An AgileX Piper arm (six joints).
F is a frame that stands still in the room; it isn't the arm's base.
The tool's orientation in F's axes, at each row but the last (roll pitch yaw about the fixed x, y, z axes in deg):
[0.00 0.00 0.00]
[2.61 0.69 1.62]
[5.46 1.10 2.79]
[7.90 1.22 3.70]
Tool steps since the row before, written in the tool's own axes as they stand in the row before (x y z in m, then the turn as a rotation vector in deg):
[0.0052 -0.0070 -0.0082 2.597 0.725 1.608]
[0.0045 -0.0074 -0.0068 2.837 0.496 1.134]
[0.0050 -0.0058 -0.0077 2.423 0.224 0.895]
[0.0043 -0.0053 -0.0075 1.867 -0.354 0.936]
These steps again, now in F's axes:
[0.0052 -0.0070 -0.0082 2.597 0.725 1.608]
[0.0046 -0.0070 -0.0072 2.837 0.524 1.121]
[0.0051 -0.0048 -0.0083 2.430 0.256 0.866]
[0.0044 -0.0039 -0.0082 1.912 -0.357 0.839]

